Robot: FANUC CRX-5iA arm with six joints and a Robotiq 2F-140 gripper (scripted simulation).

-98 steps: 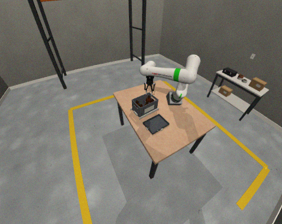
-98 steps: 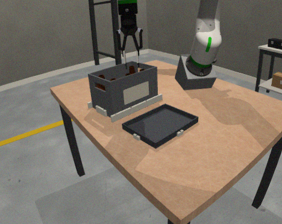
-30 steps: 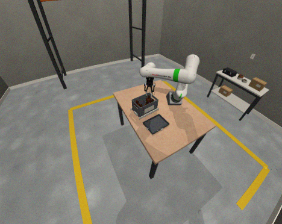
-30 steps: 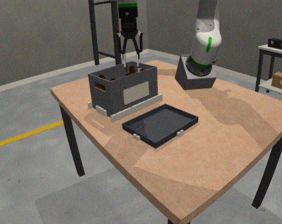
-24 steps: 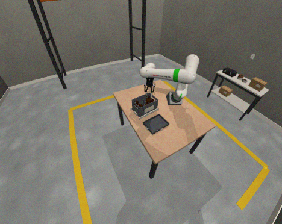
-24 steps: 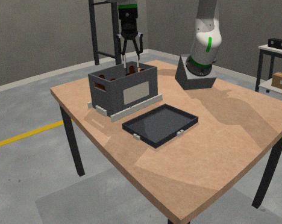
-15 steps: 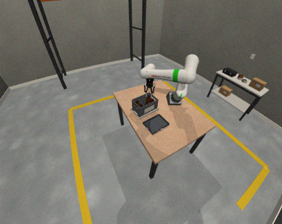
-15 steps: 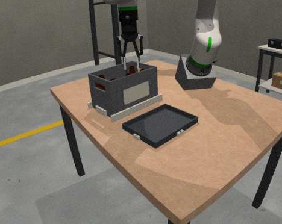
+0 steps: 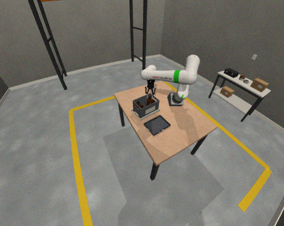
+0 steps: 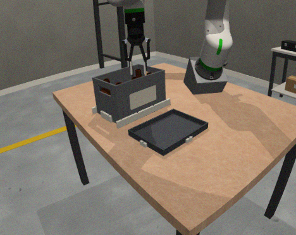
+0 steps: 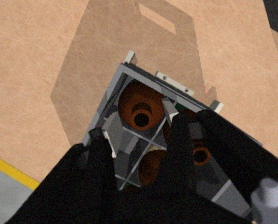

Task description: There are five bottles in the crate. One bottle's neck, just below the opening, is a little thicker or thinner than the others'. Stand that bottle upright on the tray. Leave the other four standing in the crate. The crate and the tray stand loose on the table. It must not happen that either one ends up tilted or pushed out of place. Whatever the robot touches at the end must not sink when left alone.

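Now: the bottle 9 cm below my hand. The rest, counted from my hand: dark tray 11 cm ahead, 32 cm to the left, 16 cm below; then dark grey crate 9 cm ahead, 5 cm to the left, 9 cm below.
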